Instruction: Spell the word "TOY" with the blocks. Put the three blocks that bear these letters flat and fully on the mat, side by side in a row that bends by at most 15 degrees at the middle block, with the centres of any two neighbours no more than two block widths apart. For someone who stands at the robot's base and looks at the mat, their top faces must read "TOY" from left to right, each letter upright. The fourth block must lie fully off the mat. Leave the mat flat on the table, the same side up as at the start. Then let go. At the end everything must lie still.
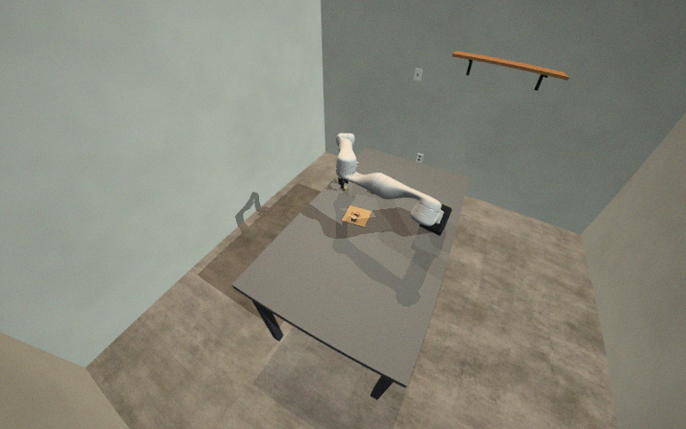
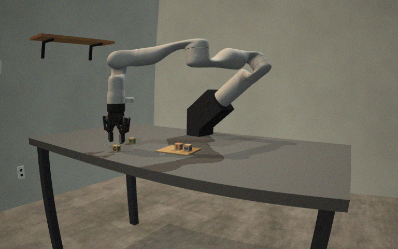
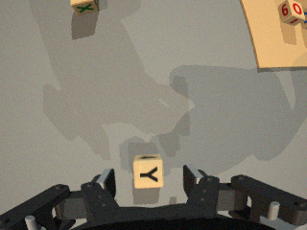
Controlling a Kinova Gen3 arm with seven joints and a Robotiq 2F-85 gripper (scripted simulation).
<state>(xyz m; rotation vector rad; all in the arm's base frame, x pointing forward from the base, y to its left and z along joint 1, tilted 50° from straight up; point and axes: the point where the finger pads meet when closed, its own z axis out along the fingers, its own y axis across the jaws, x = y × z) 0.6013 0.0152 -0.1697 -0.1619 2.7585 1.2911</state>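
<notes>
Now: the block 20 cm behind my hand, 16 cm to the left of it and 3 cm below it. From my hand the other things lie so: tan mat: 20 cm behind, 16 cm to the left, 5 cm below.
</notes>
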